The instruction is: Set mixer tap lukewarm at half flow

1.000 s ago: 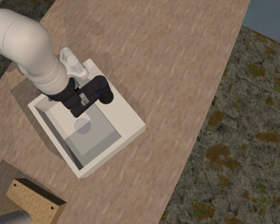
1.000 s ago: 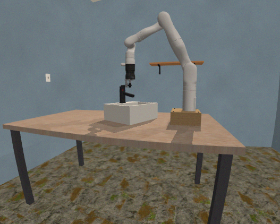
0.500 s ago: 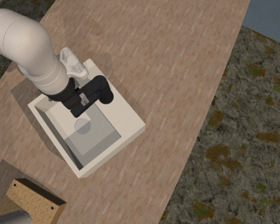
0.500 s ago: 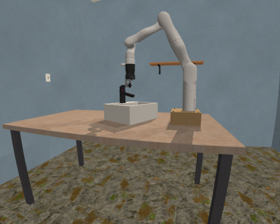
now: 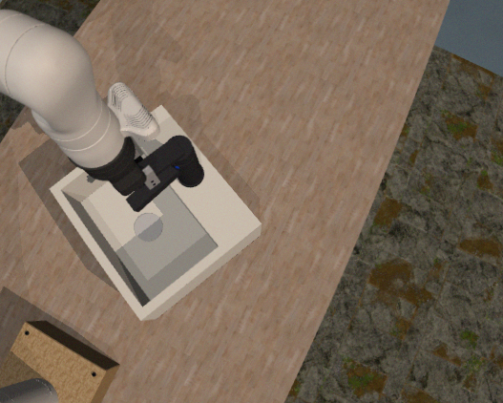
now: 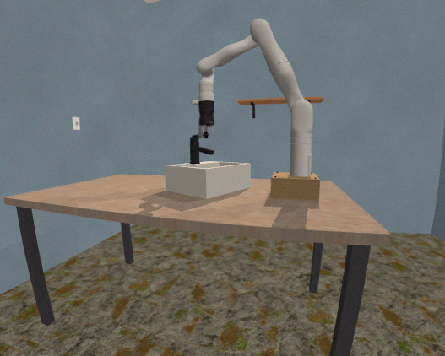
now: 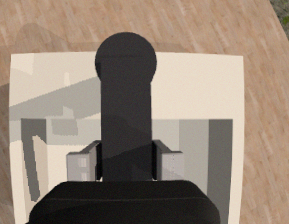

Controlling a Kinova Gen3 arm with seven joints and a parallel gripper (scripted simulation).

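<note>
Right now the lever is 2 cm ahead of my hand and 1 cm to the right of it. From my hand the other things lie so: white sink basin (5 cm behind, 1 cm to the left, 24 cm below); then black mixer tap (4 cm ahead, 1 cm to the right, 5 cm below).
</note>
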